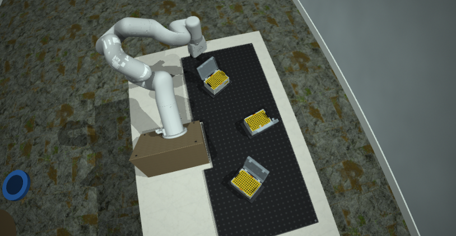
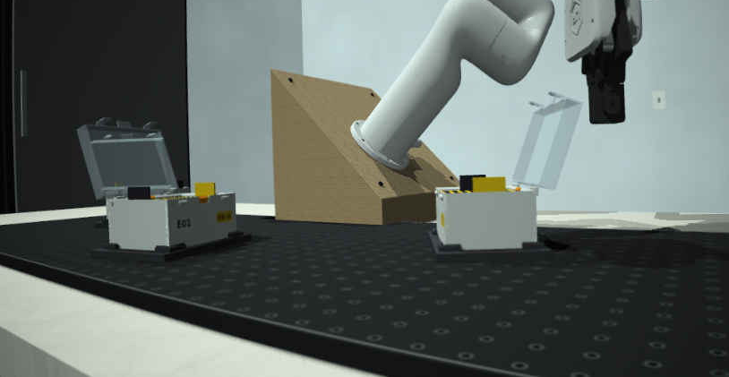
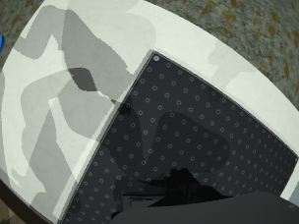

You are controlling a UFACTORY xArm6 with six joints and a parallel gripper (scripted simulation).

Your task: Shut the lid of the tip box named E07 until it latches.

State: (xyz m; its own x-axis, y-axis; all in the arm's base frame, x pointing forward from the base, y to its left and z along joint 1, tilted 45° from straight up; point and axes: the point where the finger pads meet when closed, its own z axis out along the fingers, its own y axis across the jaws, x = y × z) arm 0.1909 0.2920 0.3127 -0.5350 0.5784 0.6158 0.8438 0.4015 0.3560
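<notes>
Now: hand 6 cm to the left of the clear lid, 4 cm short of it and 4 cm above it. Also, from my hand: tip box (43 cm to the right, 24 cm ahead, 7 cm below).
</notes>
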